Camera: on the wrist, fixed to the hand. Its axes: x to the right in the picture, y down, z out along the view.
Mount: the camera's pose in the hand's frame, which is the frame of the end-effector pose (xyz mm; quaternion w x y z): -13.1 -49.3 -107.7 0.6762 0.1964 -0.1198 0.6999
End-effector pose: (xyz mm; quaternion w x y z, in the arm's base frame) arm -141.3 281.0 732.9 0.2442 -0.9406 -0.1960 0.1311
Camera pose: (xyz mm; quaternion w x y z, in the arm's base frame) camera -131.1 271.0 851.2 0.2346 -0.7095 0.5223 0.4107
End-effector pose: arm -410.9 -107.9 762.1 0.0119 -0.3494 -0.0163 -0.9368
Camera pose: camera -473.1 -62.7 671.1 0.7303 -0.3575 0.0481 -0.5800
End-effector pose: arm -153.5 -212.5 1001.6 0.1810 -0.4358 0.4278 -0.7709
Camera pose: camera -230.7 -121.9 1007.8 0.7988 -0.0521 0.4212 -0.4264
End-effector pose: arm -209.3 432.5 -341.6 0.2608 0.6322 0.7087 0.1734
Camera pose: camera -311.6 421.7 -281.4 0.0157 0.9955 0.0396 0.0849
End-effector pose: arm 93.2 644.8 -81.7 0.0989 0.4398 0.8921 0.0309
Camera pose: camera 40.7 607.7 18.6 0.0657 0.9449 0.2896 -0.1378
